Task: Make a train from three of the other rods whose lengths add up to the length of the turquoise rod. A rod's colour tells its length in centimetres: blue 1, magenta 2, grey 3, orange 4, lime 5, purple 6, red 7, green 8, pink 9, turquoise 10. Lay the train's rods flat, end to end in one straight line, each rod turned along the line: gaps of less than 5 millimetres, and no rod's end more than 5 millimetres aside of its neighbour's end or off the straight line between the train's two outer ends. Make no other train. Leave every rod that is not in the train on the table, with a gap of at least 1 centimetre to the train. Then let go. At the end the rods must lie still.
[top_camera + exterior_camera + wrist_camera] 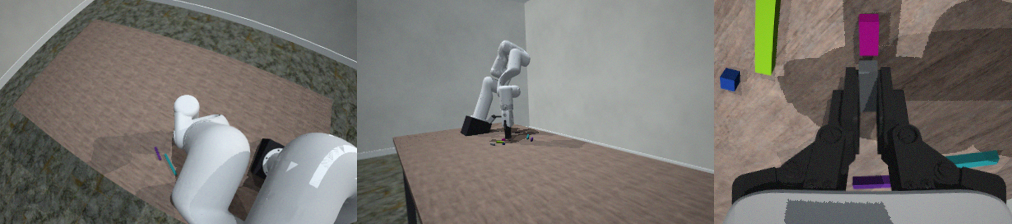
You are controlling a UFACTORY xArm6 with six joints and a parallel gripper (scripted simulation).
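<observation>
Right now the grey rod is 20 mm below my hand. Also, from my hand: blue rod: 70 mm ahead, 60 mm to the right, 30 mm below; magenta rod: 20 mm behind, 20 mm to the right, 30 mm below; lime rod: 20 mm ahead, 60 mm to the right, 30 mm below.
</observation>
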